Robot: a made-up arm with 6 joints.
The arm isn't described. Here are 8 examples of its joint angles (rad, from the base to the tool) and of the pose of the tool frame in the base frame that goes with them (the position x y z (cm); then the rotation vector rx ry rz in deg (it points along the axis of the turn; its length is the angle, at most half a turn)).
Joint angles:
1: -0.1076 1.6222 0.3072 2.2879 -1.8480 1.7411
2: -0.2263 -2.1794 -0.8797 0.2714 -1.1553 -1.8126
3: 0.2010 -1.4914 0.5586 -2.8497 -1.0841 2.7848
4: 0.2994 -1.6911 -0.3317 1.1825 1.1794 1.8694
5: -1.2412 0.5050 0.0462 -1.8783 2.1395 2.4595
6: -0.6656 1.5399 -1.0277 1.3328 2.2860 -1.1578
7: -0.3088 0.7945 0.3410 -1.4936 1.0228 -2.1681
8: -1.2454 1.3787 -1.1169 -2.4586 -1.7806 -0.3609
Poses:
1: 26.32 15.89 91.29 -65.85 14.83 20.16
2: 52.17 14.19 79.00 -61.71 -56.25 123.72
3: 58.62 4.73 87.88 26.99 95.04 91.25
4: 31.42 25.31 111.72 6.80 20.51 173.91
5: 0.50 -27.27 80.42 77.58 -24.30 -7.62
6: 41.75 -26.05 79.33 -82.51 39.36 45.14
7: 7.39 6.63 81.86 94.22 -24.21 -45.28
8: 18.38 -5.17 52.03 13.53 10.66 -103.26
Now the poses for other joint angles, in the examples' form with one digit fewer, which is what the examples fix.
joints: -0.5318 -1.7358 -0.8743 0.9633 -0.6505 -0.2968
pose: 42.1 22.9 83.5 -135.2 -1.3 27.7
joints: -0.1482 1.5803 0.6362 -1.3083 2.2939 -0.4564
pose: 4.9 -0.3 57.4 66.5 48.7 84.3
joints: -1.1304 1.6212 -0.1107 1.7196 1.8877 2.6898
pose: 35.9 -35.4 56.3 3.8 -126.0 73.2
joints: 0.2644 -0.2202 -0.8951 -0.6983 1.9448 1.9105
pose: -7.5 4.2 93.0 -65.4 -79.2 1.9
